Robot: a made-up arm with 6 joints.
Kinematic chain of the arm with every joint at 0, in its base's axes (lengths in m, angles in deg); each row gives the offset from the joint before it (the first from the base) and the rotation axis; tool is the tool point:
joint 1: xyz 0 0 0.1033 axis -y
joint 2: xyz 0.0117 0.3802 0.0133 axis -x
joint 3: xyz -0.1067 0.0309 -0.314 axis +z
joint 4: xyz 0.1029 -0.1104 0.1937 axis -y
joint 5: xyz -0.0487 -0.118 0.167 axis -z
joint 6: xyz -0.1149 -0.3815 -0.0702 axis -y
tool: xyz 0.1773 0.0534 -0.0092
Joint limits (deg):
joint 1: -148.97..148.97
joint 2: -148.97..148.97
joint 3: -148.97..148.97
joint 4: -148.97..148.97
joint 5: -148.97..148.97
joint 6: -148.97..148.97
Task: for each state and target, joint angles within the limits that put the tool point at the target. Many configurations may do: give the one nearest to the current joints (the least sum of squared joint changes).
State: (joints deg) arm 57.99 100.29 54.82 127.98 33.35 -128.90
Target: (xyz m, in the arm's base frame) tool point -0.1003 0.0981 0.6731
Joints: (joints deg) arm 63.25 118.48 36.26 125.90 14.82 -134.53
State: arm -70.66 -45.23 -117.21 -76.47 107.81 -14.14
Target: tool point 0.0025 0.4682 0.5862
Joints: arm -49.95 -25.30 -122.18 -66.68 82.41 -15.10
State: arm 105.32 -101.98 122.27 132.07 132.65 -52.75
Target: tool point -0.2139 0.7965 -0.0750
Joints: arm 96.75 -82.74 107.19 112.26 131.43 -43.64
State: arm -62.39 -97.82 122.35 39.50 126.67 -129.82
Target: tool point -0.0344 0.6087 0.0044
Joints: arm -53.39 -100.38 144.98 8.31 99.21 -127.45
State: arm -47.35 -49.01 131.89 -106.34 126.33 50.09
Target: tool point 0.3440 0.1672 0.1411
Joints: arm -77.28 -74.40 106.38 -74.22 102.40 34.59
